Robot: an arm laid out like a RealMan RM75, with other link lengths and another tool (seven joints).
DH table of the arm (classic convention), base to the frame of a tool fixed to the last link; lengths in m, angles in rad. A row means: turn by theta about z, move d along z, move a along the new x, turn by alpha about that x. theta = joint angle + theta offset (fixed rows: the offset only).
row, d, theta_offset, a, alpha
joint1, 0.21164, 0, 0, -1.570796
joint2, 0, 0, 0, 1.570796
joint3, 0.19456, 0, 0, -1.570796
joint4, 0, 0, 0, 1.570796
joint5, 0.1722, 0, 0, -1.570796
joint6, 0, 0, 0, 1.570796
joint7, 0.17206, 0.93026, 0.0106, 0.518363
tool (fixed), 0.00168, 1.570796, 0, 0
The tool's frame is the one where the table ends.
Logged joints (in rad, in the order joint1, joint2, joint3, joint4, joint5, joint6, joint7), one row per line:
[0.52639, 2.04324, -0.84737, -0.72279, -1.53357, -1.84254, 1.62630]
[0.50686, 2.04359, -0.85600, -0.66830, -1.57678, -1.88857, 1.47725]
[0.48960, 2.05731, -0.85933, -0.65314, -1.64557, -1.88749, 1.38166]
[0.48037, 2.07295, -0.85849, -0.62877, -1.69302, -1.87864, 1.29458]
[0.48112, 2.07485, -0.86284, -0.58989, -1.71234, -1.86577, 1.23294]
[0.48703, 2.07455, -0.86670, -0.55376, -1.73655, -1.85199, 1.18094]
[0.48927, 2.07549, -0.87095, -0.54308, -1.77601, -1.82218, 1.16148]
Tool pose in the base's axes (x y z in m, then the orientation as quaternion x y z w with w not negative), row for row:
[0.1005, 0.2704, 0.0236, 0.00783, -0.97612, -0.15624, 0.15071]
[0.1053, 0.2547, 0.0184, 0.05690, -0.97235, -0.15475, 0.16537]
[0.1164, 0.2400, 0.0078, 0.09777, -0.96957, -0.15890, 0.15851]
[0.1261, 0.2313, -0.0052, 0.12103, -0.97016, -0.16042, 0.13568]
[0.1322, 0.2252, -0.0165, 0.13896, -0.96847, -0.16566, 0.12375]
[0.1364, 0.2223, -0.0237, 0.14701, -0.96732, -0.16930, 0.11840]
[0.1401, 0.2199, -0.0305, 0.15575, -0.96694, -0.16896, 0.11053]
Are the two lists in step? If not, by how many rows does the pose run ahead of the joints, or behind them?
The pose runs 1 row behind the joints: the pose in row i belongs to the joints in row i - 1.
